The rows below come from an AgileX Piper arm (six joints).
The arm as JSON. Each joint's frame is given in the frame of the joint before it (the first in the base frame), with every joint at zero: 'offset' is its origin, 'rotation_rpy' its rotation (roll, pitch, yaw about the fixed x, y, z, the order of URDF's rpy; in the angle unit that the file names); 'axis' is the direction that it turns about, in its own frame. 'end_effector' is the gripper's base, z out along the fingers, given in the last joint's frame.
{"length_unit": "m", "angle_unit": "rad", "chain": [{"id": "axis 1", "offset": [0.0, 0.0, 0.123], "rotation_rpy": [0.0, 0.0, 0.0], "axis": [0.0, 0.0, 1.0]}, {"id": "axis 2", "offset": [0.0, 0.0, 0.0], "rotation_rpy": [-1.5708, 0.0, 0.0], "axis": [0.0, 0.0, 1.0]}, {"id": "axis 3", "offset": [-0.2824, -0.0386, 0.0], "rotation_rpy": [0.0, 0.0, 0.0], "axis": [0.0, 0.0, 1.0]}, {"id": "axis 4", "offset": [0.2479, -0.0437, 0.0], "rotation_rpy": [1.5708, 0.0, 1.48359], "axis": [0.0, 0.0, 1.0]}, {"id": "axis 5", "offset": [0.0, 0.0, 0.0], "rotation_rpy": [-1.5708, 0.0, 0.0], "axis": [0.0, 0.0, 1.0]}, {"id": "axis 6", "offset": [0.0, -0.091, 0.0], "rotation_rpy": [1.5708, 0.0, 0.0], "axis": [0.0, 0.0, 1.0]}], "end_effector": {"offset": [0.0, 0.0, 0.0], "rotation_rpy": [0.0, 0.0, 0.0]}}
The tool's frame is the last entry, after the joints.
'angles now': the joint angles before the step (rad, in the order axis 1, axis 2, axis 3, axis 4, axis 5, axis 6). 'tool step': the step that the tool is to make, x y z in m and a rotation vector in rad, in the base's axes. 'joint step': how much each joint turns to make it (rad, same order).
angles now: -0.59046, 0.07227, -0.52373, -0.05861, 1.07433, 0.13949
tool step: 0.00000, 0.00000, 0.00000, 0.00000, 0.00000, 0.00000
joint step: 0.00000, 0.00000, 0.00000, 0.00000, 0.00000, 0.00000
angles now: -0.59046, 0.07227, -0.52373, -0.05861, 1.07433, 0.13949
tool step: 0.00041, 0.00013, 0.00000, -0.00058, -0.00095, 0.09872
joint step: 0.09865, -0.00112, 0.00001, 0.00007, -0.00001, -0.00008
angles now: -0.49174, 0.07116, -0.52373, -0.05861, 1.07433, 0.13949
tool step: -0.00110, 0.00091, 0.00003, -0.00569, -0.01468, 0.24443
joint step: 0.24449, -0.01571, -0.00001, -0.00006, 0.00002, 0.00005
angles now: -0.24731, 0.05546, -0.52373, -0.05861, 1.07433, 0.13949
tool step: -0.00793, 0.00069, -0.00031, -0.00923, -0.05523, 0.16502
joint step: 0.16505, -0.05545, 0.00071, -0.00005, -0.00119, 0.00004
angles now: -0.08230, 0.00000, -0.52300, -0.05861, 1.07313, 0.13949
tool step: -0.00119, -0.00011, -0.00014, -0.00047, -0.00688, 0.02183
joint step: 0.02188, -0.00779, -0.00001, -0.00001, 0.00090, 0.00000
